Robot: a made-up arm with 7 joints. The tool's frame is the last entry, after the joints.
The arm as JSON. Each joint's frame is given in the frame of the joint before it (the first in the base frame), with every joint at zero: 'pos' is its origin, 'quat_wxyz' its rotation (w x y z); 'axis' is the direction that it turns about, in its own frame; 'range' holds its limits. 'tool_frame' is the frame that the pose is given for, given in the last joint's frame.
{
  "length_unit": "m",
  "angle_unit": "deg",
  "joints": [
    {
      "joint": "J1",
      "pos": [
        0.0,
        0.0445,
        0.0
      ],
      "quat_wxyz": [
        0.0,
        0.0,
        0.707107,
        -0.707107
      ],
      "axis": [
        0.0,
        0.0,
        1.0
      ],
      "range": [
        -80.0,
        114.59
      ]
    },
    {
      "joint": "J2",
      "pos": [
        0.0,
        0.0,
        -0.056
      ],
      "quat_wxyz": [
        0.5,
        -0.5,
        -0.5,
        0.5
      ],
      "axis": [
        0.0,
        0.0,
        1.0
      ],
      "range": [
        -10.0,
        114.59
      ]
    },
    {
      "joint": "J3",
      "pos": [
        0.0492,
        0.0,
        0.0
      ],
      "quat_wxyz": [
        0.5,
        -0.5,
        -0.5,
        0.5
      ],
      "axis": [
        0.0,
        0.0,
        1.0
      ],
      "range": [
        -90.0,
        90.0
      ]
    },
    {
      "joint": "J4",
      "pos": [
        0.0,
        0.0,
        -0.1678
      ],
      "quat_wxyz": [
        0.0,
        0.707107,
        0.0,
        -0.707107
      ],
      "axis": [
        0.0,
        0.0,
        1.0
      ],
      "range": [
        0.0,
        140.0
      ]
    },
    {
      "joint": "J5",
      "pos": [
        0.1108,
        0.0,
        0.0
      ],
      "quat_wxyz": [
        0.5,
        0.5,
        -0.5,
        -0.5
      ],
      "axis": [
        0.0,
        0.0,
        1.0
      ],
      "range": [
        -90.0,
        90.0
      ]
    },
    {
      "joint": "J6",
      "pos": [
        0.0,
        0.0,
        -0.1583
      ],
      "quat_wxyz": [
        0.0,
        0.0,
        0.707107,
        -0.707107
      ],
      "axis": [
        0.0,
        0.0,
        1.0
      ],
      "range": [
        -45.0,
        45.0
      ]
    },
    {
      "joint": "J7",
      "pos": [
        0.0,
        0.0,
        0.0
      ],
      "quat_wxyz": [
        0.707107,
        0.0,
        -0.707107,
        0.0
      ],
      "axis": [
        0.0,
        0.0,
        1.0
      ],
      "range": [
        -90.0,
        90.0
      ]
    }
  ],
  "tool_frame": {
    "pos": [
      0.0,
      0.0,
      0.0
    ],
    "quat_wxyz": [
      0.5,
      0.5,
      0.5,
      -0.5
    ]
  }
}
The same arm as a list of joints. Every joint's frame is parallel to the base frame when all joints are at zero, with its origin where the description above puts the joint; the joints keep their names.
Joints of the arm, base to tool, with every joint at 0 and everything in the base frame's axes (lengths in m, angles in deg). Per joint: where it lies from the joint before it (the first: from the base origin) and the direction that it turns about. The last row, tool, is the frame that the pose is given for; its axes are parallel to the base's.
J1: origin 0 0.0445 0 axis 0 -1 0
J2: origin 0 0.056 0 axis 1 0 0
J3: origin 0 0 -0.0492 axis 0 0 1
J4: origin 0 0 -0.1678 axis 0 -1 0
J5: origin 0 0 -0.1108 axis 0 0 1
J6: origin 0 0 -0.1583 axis 0 1 0
J7: origin 0 0 0 axis -1 0 0
tool: origin 0 0 0
Joint limits (deg, base to tool): -80..114.59 -10..114.59 -90..90 0..140 -90..90 -45..45 -90..90

